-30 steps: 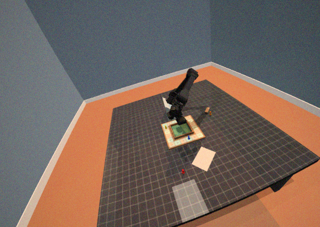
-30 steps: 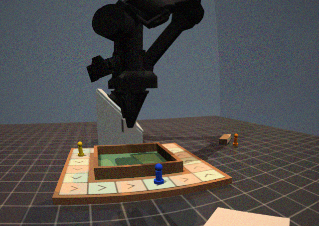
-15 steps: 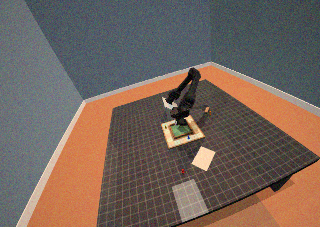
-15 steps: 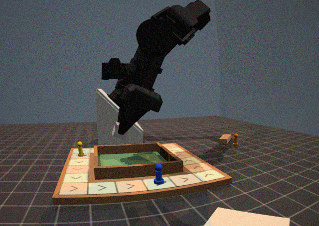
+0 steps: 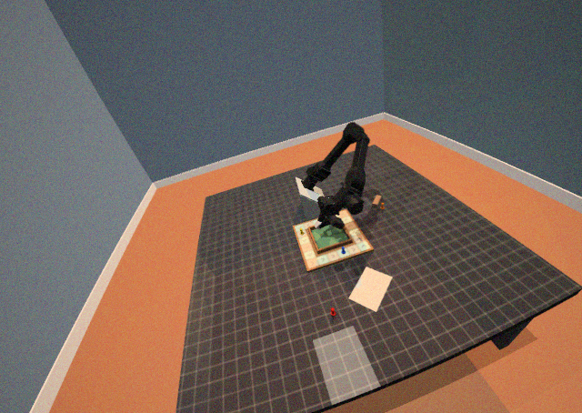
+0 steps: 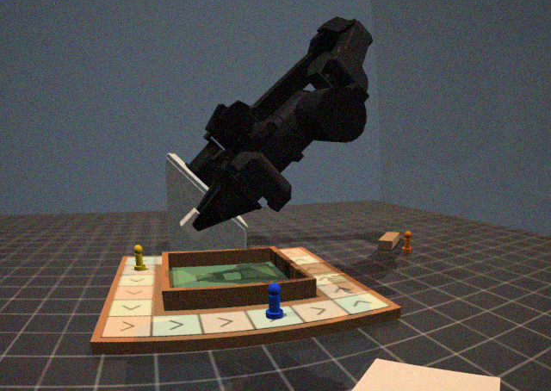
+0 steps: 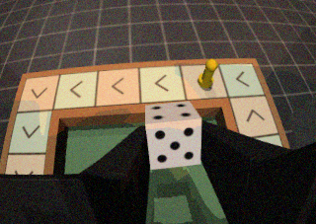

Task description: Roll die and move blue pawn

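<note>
Right now my gripper tip is 13 cm short of the blue pawn, 6 cm to the right of it and 5 cm above it. Round my gripper tip: die (right at my gripper tip); yellow pawn (7 cm to the right, 5 cm below, 5 cm behind); green tray (7 cm below, 4 cm to the left, 2 cm ahead).
</note>
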